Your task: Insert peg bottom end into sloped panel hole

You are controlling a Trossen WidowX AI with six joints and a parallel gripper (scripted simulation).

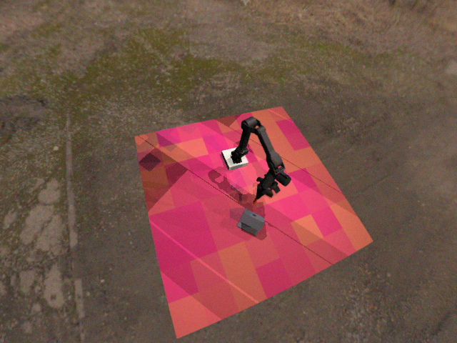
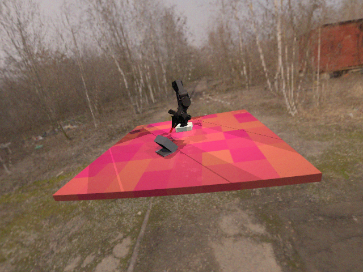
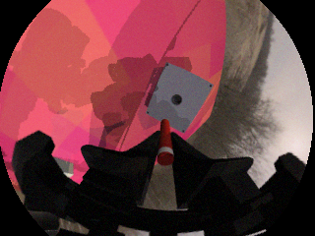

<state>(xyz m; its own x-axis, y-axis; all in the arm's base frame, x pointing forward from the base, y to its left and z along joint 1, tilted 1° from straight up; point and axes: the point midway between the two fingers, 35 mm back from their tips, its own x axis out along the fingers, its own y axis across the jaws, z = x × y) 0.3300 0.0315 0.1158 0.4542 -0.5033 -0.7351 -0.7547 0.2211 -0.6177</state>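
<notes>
Right now the grey sloped panel is 9 cm ahead of my gripper tip, 8 cm below it and 4 cm to the right of it. Also, from my gripper tip: red peg 1 cm to the left, 1 cm behind, 1 cm above.
</notes>
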